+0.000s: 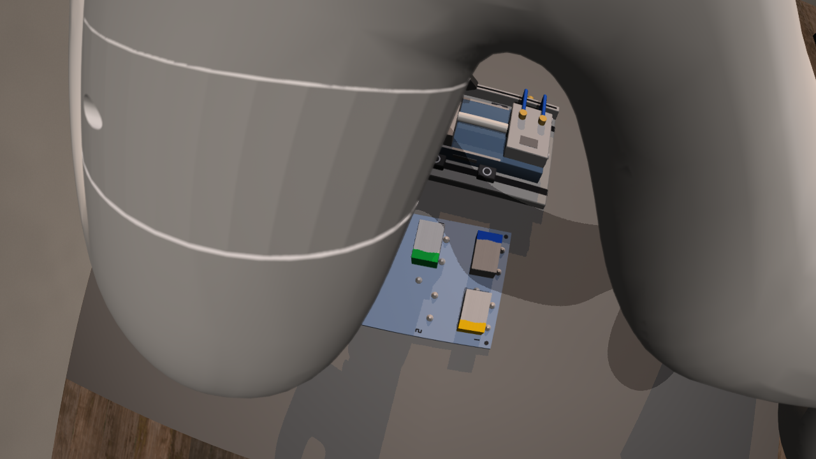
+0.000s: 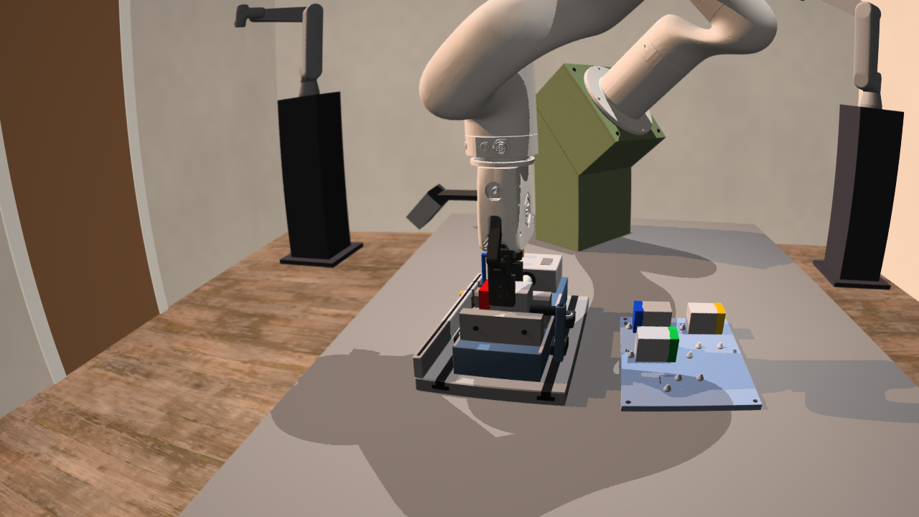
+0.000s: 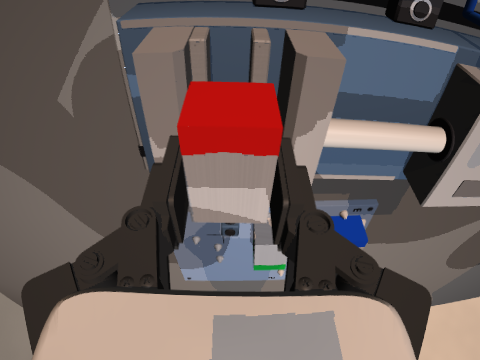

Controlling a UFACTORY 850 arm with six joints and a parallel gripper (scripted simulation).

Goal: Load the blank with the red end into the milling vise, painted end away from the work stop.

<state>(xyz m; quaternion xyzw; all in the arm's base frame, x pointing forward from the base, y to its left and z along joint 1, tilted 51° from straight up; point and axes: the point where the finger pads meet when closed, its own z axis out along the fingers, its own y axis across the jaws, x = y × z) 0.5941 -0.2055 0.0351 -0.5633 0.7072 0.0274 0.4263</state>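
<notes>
Now: the red-ended blank 2 cm below my hand. The rest, counted from my hand: moving jaw 5 cm below, 4 cm behind; then ram rod 9 cm behind, 5 cm below; then fixed jaw 5 cm below, 3 cm ahead.
</notes>
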